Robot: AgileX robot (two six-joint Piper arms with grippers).
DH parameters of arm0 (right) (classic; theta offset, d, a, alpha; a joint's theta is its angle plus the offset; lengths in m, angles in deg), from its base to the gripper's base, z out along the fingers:
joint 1: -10.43 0.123 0 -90
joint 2: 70.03 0 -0.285 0
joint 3: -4 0 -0.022 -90
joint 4: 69.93 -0.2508 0 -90
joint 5: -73.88 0 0.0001 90
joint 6: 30.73 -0.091 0 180
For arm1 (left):
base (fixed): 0 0 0 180
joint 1: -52.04 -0.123 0 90
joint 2: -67.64 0 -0.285 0
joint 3: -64.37 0 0.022 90
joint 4: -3.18 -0.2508 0 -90
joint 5: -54.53 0 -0.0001 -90
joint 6: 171.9 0.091 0 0
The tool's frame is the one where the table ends.
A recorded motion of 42 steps. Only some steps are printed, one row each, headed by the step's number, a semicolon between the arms.
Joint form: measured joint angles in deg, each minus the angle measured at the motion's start. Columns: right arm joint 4, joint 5, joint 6, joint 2, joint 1, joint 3; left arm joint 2, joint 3, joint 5, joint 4, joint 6, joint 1.
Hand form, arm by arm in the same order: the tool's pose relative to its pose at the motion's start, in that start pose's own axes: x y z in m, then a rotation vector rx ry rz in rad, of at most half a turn. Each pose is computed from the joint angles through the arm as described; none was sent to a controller.
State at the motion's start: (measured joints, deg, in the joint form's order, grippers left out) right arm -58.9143 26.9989 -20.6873 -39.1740 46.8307 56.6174; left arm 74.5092 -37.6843 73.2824 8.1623 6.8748 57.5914
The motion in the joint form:
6: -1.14 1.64 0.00 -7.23 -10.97 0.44; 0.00 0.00 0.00 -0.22 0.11 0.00
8: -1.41 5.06 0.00 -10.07 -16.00 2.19; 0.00 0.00 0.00 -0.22 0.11 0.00
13: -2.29 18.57 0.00 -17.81 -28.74 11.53; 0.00 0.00 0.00 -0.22 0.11 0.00
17: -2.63 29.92 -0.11 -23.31 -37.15 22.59; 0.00 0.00 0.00 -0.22 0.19 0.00
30: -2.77 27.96 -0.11 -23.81 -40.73 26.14; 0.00 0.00 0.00 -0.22 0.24 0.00
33: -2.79 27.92 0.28 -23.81 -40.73 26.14; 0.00 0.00 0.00 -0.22 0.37 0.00
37: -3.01 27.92 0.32 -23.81 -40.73 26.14; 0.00 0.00 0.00 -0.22 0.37 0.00
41: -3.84 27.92 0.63 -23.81 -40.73 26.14; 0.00 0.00 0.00 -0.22 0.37 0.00
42: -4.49 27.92 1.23 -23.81 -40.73 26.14; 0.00 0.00 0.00 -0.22 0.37 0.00
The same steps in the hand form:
6: 0.0099 -0.0087 -0.0182 0.1701 -0.0821 0.1399; 0.0000 0.0001 0.0000 -0.0012 0.0000 0.0056
8: 0.0156 -0.0099 -0.0201 0.2561 -0.1302 0.1874; 0.0000 0.0001 0.0000 -0.0012 0.0000 0.0056
13: 0.0399 -0.0063 -0.0076 0.4827 -0.2578 0.2741; 0.0000 0.0001 0.0000 -0.0012 0.0000 0.0056
17: 0.0712 0.0017 0.0194 0.6239 -0.3043 0.3121; 0.0000 0.0001 0.0000 -0.0012 0.0000 0.0070
30: 0.0900 0.0064 0.0330 0.6382 -0.2040 0.3615; 0.0000 0.0001 0.0000 -0.0012 0.0000 0.0078
33: 0.0900 0.0065 0.0331 0.6384 -0.2013 0.3555; 0.0000 0.0001 0.0000 -0.0012 0.0000 0.0101
37: 0.0899 0.0065 0.0331 0.6370 -0.2027 0.3581; 0.0000 0.0001 0.0000 -0.0012 0.0000 0.0101
41: 0.0897 0.0068 0.0333 0.6319 -0.2070 0.3652; 0.0000 0.0001 0.0000 -0.0012 0.0000 0.0101
42: 0.0895 0.0071 0.0335 0.6285 -0.2084 0.3648; 0.0000 0.0001 0.0000 -0.0012 0.0000 0.0101

